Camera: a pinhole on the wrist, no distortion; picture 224 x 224 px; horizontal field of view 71.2 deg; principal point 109.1 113.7 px. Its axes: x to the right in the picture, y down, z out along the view. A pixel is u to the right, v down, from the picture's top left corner.
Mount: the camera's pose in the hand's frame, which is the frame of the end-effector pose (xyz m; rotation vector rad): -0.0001 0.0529 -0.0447 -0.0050 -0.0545 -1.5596
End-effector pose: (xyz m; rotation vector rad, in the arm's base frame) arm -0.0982 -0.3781 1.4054 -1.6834 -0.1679 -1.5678
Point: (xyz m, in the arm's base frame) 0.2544 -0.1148 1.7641
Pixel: 173.1 206.8
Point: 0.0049 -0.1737 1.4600
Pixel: 209.5 109.0
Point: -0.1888 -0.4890 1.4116
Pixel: behind the camera
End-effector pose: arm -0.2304 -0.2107 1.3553 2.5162 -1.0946 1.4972
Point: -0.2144 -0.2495 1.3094
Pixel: 144.5 103.1
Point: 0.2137 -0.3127 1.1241
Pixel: 160.2 120.7
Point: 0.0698 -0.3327 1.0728
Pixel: 128.5 97.6
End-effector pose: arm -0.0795 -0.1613 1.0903 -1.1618 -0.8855 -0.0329
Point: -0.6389 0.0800 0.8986
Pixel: 128.2 6.7
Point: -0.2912 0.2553 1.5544
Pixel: 212.7 210.2
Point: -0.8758 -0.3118 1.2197
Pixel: outside the picture
